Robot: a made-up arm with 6 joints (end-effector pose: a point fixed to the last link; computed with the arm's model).
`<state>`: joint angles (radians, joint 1 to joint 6).
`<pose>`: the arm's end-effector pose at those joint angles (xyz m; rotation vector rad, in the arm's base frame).
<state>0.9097 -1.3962 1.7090 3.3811 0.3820 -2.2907</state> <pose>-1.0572 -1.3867 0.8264 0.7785 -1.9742 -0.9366</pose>
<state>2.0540 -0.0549 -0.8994 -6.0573 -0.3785 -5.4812</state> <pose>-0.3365 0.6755 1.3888 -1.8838 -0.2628 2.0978</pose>
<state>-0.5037 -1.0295 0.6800 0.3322 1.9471 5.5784</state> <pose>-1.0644 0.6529 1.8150 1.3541 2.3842 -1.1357</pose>
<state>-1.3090 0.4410 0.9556 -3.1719 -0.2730 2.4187</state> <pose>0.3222 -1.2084 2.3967 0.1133 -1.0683 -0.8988</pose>
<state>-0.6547 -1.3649 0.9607 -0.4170 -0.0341 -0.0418</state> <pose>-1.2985 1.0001 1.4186 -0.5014 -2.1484 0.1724</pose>
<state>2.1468 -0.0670 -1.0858 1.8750 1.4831 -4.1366</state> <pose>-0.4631 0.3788 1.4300 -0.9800 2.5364 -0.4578</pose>
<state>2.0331 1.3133 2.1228 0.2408 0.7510 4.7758</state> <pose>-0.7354 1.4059 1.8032 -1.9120 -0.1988 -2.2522</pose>
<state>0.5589 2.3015 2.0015 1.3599 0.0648 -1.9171</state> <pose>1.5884 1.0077 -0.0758 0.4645 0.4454 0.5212</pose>
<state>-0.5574 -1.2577 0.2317 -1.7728 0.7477 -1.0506</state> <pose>-0.9405 0.4359 1.8553 1.9684 -1.6915 1.6729</pose>
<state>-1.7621 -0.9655 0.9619 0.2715 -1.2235 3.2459</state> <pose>0.1482 1.0189 2.0156 1.2632 -2.1732 0.4690</pose>
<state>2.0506 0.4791 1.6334 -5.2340 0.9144 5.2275</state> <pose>-0.4677 0.6138 2.5414 1.4232 -1.5994 2.1543</pose>
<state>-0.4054 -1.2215 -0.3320 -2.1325 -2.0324 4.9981</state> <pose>-0.6740 0.4472 1.7268 1.1821 1.6699 1.2178</pose>
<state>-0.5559 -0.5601 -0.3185 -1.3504 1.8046 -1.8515</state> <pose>-0.0379 -0.1905 2.0896 -1.1156 2.7270 -0.8858</pose>
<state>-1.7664 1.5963 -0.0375 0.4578 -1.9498 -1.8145</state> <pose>-0.3413 -1.3177 0.1606 -0.5551 -1.3872 1.2313</pose>
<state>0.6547 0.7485 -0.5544 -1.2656 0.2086 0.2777</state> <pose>1.1332 0.8222 0.8675 0.3453 1.1806 -0.1856</pose>
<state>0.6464 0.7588 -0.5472 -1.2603 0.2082 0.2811</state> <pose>1.1452 0.8169 0.8581 0.3416 1.1819 -0.1883</pose>
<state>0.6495 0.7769 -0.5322 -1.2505 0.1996 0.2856</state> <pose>1.1519 0.8295 0.8419 0.3291 1.1922 -0.1738</pose>
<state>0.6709 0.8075 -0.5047 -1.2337 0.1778 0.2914</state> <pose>1.1486 0.8709 0.8144 0.3026 1.2166 -0.1324</pose>
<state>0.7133 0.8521 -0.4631 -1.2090 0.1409 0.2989</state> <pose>1.1299 0.9444 0.7736 0.2585 1.2566 -0.0607</pose>
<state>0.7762 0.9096 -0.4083 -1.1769 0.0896 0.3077</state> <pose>1.0887 1.0467 0.7194 0.1951 1.3103 0.0392</pose>
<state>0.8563 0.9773 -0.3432 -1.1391 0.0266 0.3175</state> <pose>1.0192 1.1680 0.6532 0.1124 1.3737 0.1606</pose>
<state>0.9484 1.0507 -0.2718 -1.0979 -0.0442 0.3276</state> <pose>0.9195 1.2944 0.5790 0.0127 1.4411 0.2941</pose>
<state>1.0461 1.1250 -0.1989 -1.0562 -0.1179 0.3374</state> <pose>0.7942 1.4113 0.5017 -0.0992 1.5069 0.4292</pose>
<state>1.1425 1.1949 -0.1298 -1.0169 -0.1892 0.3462</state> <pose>0.6544 1.5072 0.4274 -0.2158 1.5657 0.5555</pose>
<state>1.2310 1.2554 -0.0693 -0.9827 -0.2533 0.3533</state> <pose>0.5151 1.5769 0.3623 -0.3276 1.6140 0.6649</pose>
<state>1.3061 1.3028 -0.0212 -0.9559 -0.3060 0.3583</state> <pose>0.3908 1.6218 0.3112 -0.4246 1.6502 0.7518</pose>
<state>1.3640 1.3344 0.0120 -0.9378 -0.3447 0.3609</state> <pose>0.2923 1.6475 0.2774 -0.4984 1.6744 0.8142</pose>
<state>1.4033 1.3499 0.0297 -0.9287 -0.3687 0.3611</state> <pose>0.2247 1.6605 0.2615 -0.5449 1.6883 0.8527</pose>
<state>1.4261 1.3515 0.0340 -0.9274 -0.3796 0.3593</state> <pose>0.1854 1.6664 0.2611 -0.5657 1.6942 0.8714</pose>
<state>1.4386 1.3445 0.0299 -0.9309 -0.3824 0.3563</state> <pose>0.1641 1.6688 0.2702 -0.5702 1.6955 0.8781</pose>
